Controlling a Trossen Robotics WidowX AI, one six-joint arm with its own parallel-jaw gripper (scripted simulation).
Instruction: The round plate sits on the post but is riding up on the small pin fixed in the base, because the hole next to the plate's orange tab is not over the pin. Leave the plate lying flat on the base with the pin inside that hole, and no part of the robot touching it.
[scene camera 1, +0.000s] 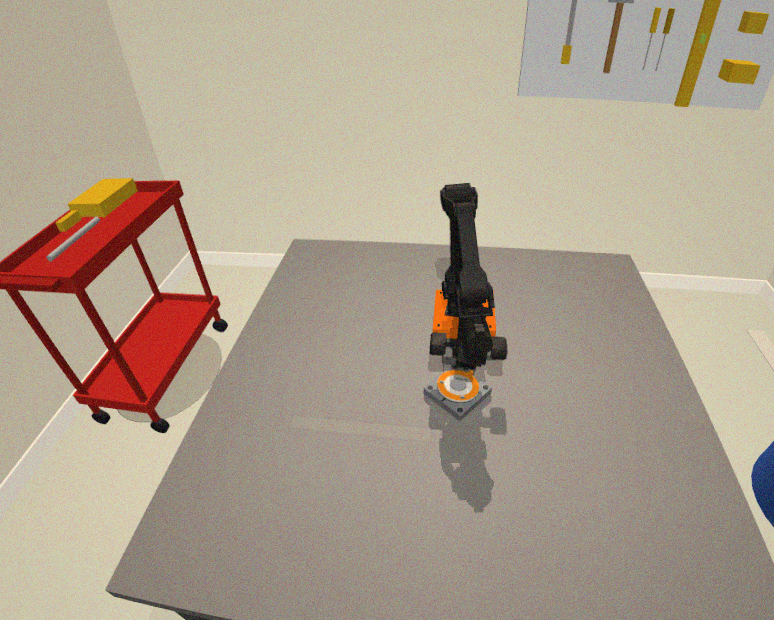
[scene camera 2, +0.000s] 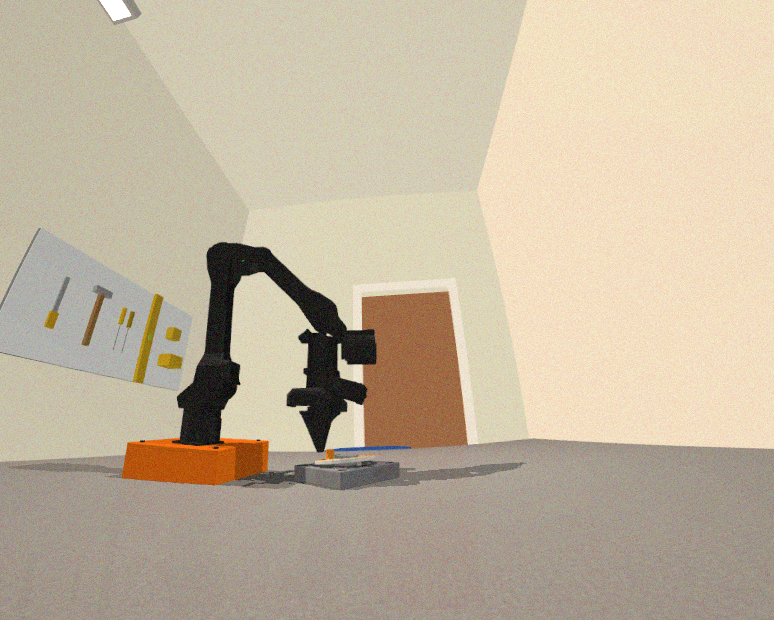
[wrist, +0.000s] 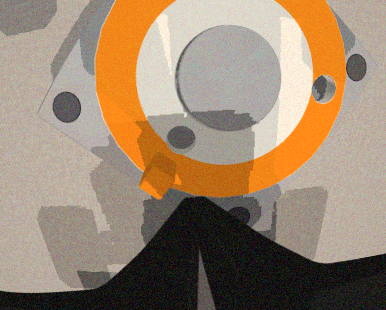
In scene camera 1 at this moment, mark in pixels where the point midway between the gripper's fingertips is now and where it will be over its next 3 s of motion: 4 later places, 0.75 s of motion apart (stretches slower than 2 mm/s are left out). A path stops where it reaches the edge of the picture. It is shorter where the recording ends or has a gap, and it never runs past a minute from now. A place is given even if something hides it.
My gripper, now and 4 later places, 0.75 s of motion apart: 465, 368; 472, 373; 477, 380; 478, 386; 474, 394
